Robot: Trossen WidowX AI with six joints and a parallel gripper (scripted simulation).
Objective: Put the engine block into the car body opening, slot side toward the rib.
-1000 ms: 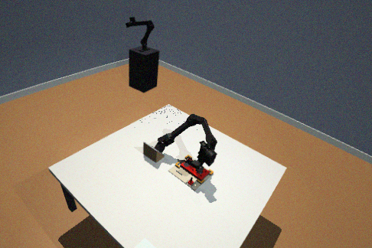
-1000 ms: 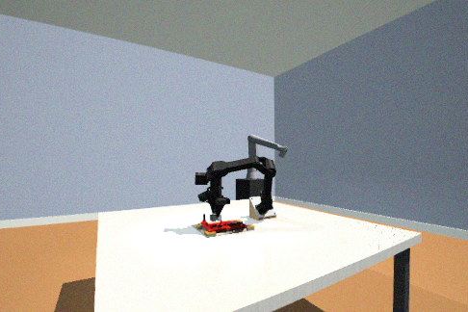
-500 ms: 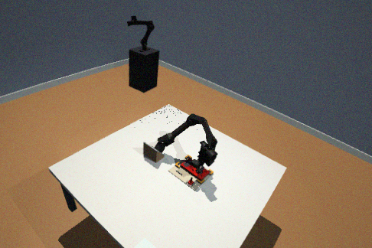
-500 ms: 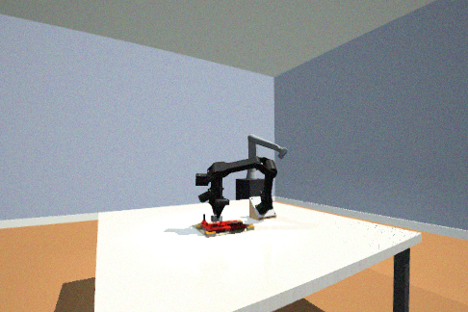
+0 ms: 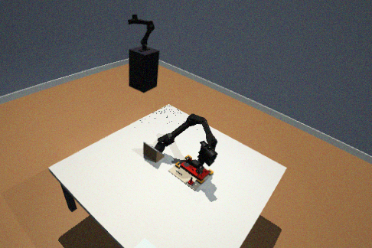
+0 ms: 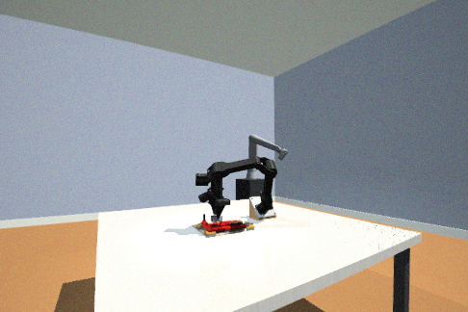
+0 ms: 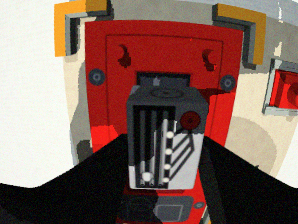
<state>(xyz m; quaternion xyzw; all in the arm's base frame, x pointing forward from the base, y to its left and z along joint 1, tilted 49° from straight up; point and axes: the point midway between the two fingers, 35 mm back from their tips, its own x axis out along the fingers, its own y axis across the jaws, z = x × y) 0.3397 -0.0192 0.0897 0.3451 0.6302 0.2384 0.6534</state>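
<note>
My gripper tip is now 10 mm above the engine block. The rest, counted from my gripper tip: upright peg: 10 mm ahead, 120 mm to the right, 30 mm below.
</note>
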